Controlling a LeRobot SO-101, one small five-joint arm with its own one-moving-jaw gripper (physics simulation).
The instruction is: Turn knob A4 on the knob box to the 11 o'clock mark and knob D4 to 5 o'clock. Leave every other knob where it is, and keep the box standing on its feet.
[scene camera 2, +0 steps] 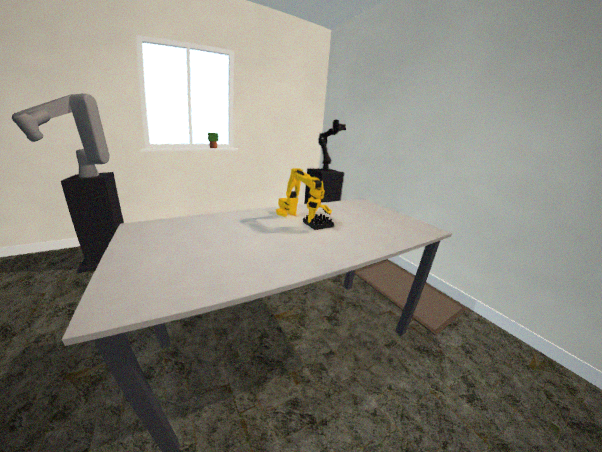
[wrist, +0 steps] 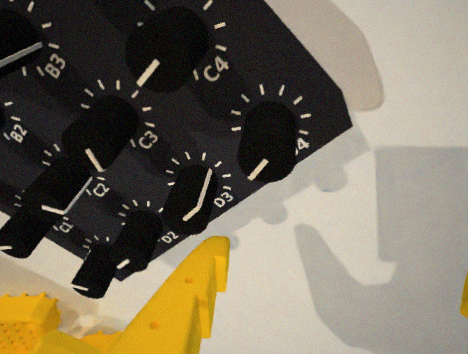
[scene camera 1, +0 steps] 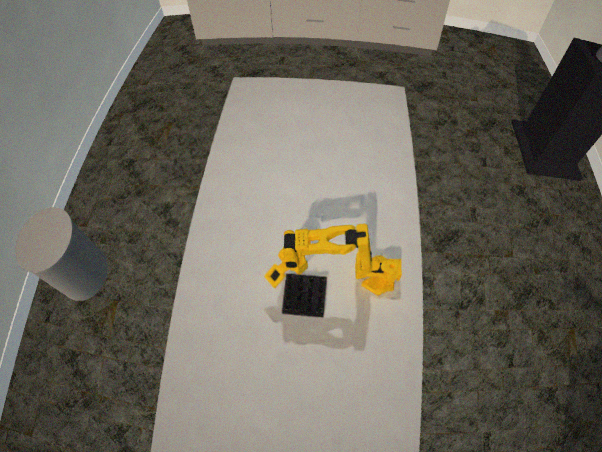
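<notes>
The black knob box stands flat on the table. Knob D4 is near the box's corner in the wrist view; its pale stripe runs toward the lower left, and its label is partly hidden behind it. Knob A4 does not show in the wrist view and cannot be picked out in the scene views. My gripper is open with nothing between the jaws. In the wrist view one jaw's tip is below D4 and D3, beside the box edge; the other jaw barely shows at the right edge.
Knobs C4, C3, D3 and D2 stand close around D4, with more knobs farther left. The yellow arm arches beside the box over the pale table.
</notes>
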